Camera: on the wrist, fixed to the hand. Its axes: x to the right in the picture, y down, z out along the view.
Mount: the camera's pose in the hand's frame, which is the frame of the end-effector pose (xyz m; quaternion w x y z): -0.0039 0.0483 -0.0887 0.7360 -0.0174 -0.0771 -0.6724
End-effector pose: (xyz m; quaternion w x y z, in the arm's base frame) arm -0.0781 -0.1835 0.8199 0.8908 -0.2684 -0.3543 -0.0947
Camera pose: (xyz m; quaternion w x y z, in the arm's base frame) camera -0.0121 -0.1915 0.7437 0.5599 0.0179 -0.5082 -0.6541
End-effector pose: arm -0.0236 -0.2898 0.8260 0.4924 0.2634 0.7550 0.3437
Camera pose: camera -0.1013 -0.2855 0.8905 0.6563 -0.2959 0.6888 -0.0853
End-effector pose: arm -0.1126 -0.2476 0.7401 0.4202 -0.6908 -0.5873 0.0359
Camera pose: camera -0.0279 -0.2966 0.7654 0.2761 -0.1181 -0.9297 -0.2131
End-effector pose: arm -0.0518 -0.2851 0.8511 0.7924 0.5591 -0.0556 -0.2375
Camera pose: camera -0.0087 -0.1945 0.8632 0.4289 0.4168 0.2780 -0.7517
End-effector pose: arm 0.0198 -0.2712 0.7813 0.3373 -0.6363 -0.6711 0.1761
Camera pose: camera 0.1152 -0.2859 0.8113 0.3038 -0.0094 -0.9508 -0.0598
